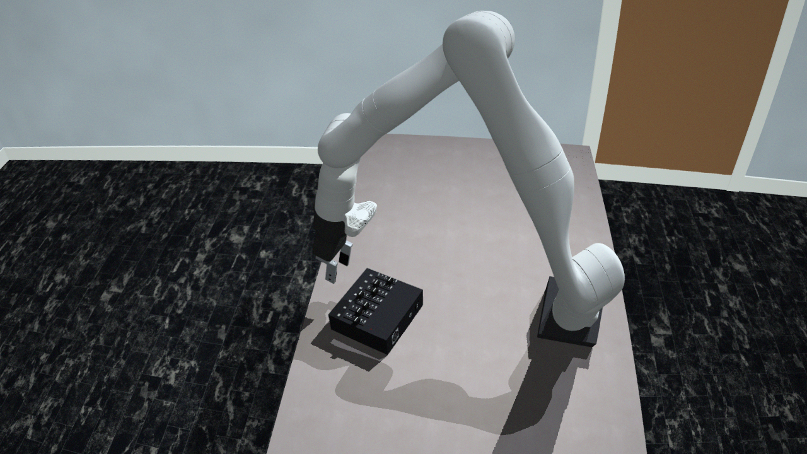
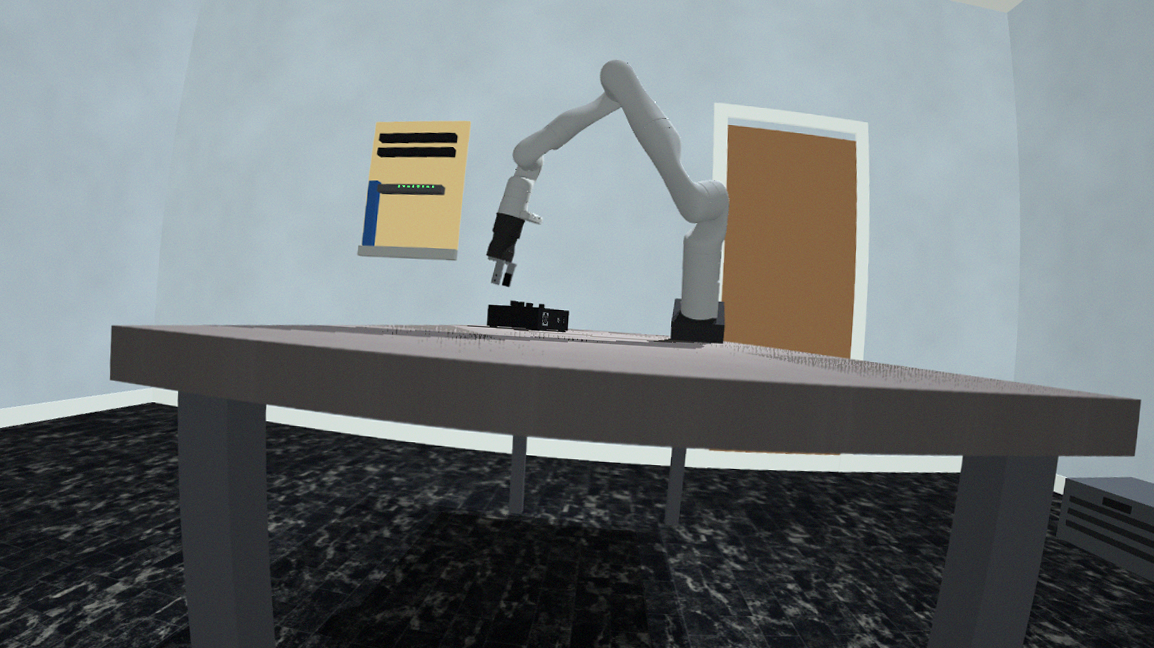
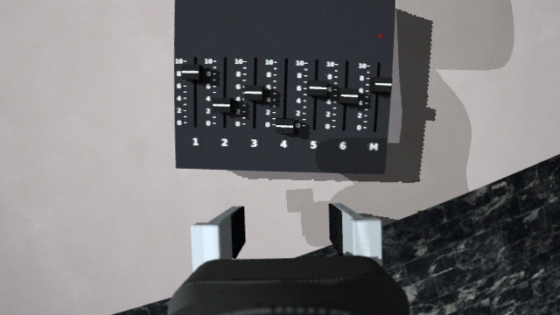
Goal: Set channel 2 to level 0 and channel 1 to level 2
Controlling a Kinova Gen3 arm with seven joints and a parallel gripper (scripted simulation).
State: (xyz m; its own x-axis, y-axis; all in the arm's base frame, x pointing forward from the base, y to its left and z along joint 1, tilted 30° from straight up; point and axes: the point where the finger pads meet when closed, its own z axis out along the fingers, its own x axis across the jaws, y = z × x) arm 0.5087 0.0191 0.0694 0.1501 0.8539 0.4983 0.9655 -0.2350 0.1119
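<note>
The channel 1 cap lies 10 cm behind my hand, 5 cm to the right of it and 6 cm below it. Round my hand: channel 2 cap (7 cm behind, 3 cm to the right, 6 cm below); channel 3 cap (8 cm behind, 1 cm to the right, 6 cm below); channel 4 cap (5 cm behind, 1 cm to the left, 6 cm below).
</note>
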